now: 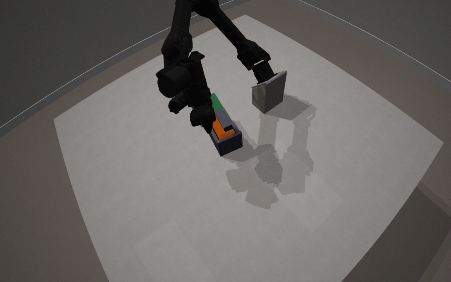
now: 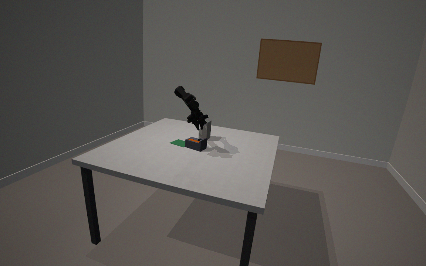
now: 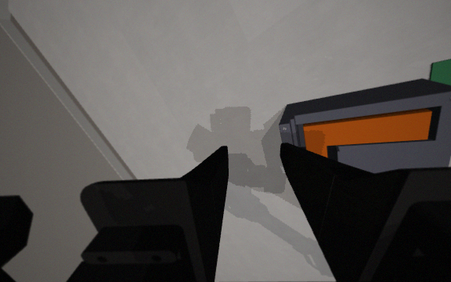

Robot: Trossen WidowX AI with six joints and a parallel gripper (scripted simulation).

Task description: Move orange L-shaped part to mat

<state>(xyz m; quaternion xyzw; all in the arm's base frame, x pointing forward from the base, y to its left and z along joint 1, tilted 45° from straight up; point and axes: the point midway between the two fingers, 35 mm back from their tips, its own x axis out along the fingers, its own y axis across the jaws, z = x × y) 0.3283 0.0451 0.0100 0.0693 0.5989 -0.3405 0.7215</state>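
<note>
My gripper tip is now 80 mm past the orange L-shaped part, 40 mm to the left of it and 130 mm above it. Also, from my gripper tip: green mat: 140 mm behind, 190 mm to the right, 200 mm below.
</note>
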